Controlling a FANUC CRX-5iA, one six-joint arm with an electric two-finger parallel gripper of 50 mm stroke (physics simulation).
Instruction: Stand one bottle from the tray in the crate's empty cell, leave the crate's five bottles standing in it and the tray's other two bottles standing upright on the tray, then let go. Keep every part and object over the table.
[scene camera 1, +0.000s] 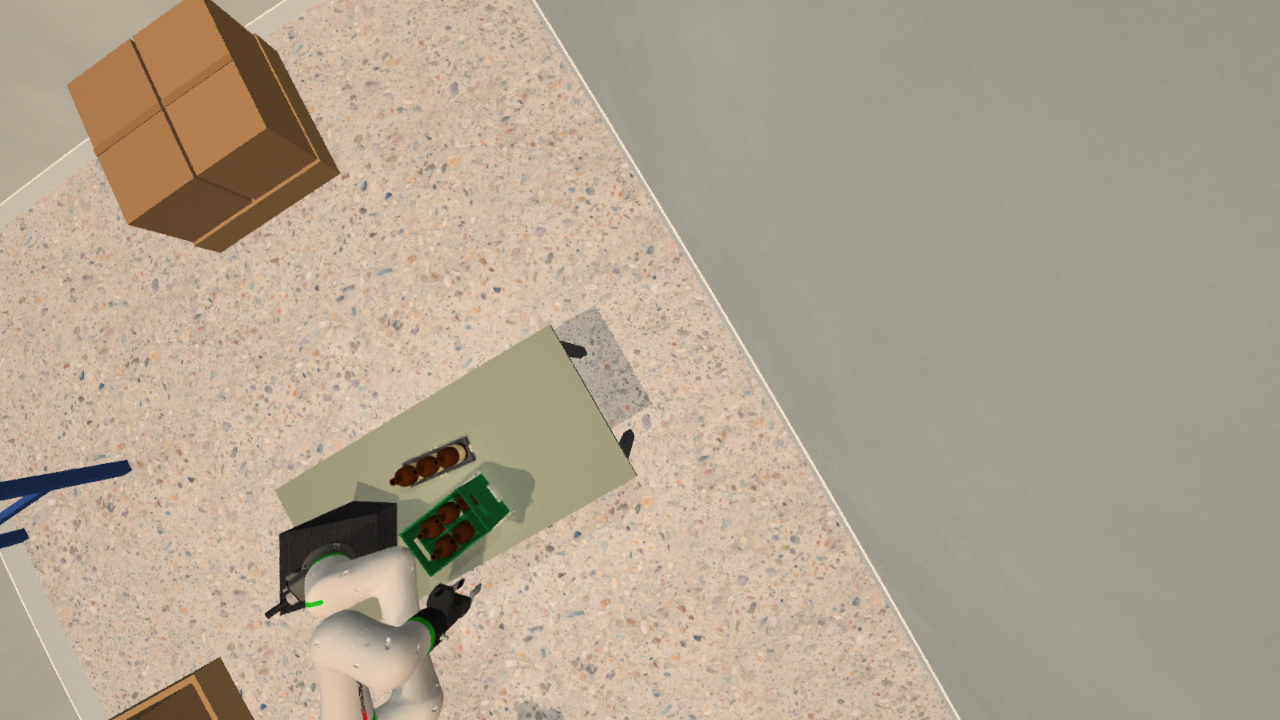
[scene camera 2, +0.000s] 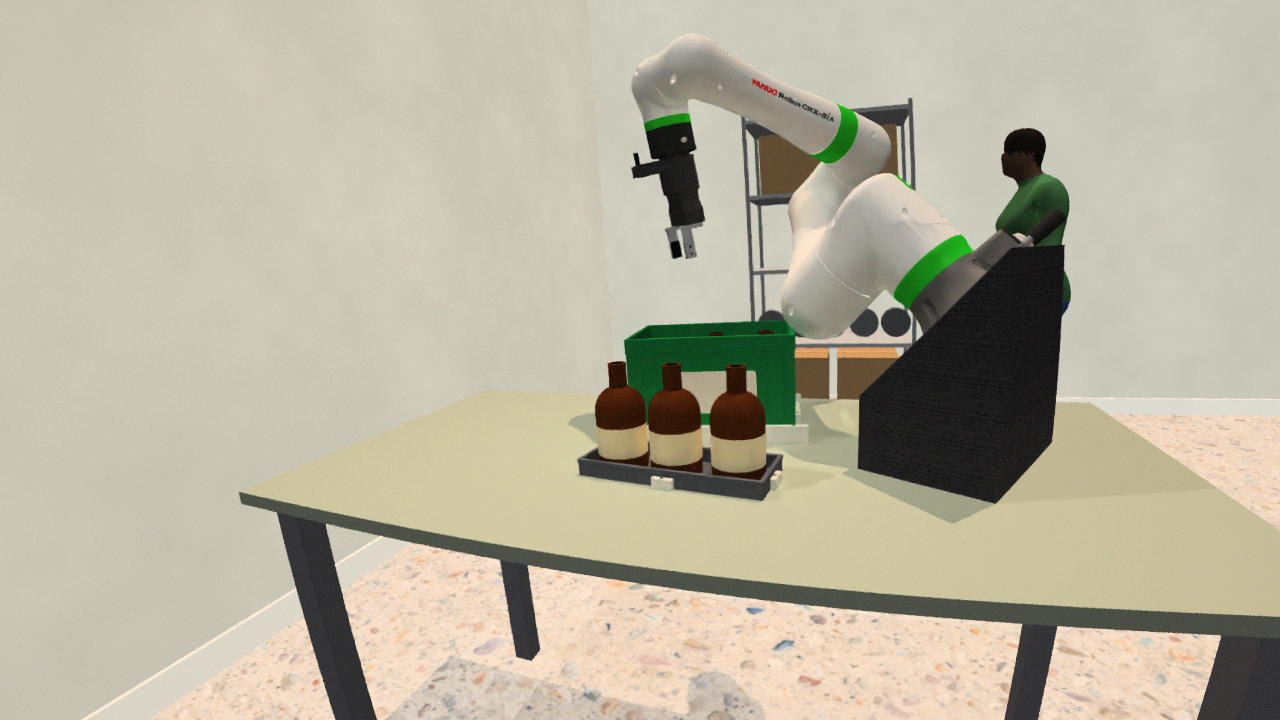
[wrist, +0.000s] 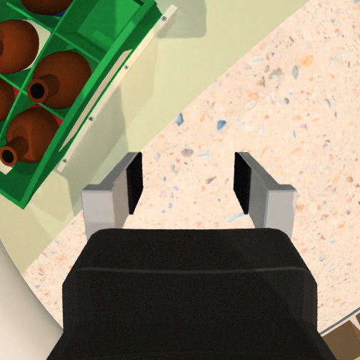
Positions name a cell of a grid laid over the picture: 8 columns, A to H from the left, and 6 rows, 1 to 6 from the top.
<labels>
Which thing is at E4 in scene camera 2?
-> A bottle.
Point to my gripper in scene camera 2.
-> At E3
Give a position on a bottle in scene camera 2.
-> At D4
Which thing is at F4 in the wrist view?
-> My gripper.
</labels>
